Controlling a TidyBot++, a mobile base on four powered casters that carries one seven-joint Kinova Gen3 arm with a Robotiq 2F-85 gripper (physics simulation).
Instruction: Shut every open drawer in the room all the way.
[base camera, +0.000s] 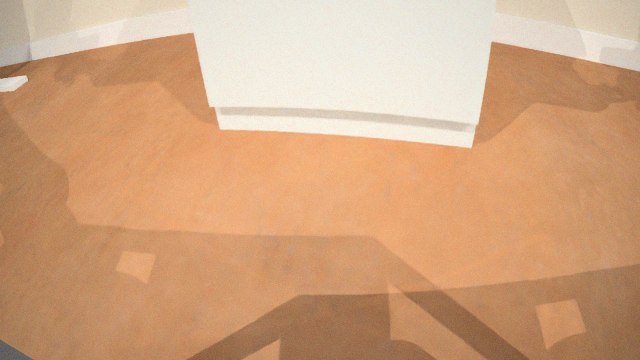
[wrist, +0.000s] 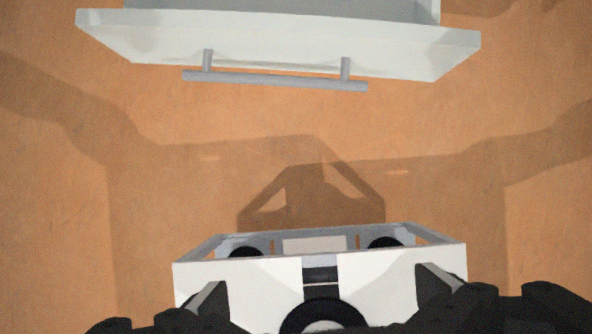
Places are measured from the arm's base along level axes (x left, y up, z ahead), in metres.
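Where they show: gripper, fingertip midpoint: (wrist: 321, 294).
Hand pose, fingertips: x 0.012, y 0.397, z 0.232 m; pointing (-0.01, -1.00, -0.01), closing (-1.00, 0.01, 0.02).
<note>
After its pixels a point has its place.
A white drawer (wrist: 280, 42) {x 0.031, y 0.201, z 0.427 m} stands open at the top of the wrist view, with part of its grey inside showing behind the front panel. Its grey bar handle (wrist: 275, 80) {x 0.040, y 0.173, z 0.394 m} runs along the near side of the front. A white cabinet (base camera: 345, 60) {x 0.004, y -0.255, z 0.572 m} stands ahead in the base camera view; its upper part is cut off there, and the open drawer cannot be made out in that view. My gripper (wrist: 321, 294) {x 0.012, y 0.397, z 0.232 m} is open and empty, low in the wrist view, with a gap between it and the drawer handle. The gripper does not show in the base camera view.
My white base (wrist: 240, 280) {x 0.134, y -0.014, z 0.116 m} shows below the gripper in the wrist view. Walls with a white baseboard (base camera: 150, 22) {x 0.675, y -0.332, z 1.249 m} run behind the cabinet on both sides. A small white flat piece (base camera: 14, 83) lies at the left edge of the base camera view. Shadows cross the brown floor (base camera: 310, 190) {x 0.054, y -0.397, z 0.474 m}.
</note>
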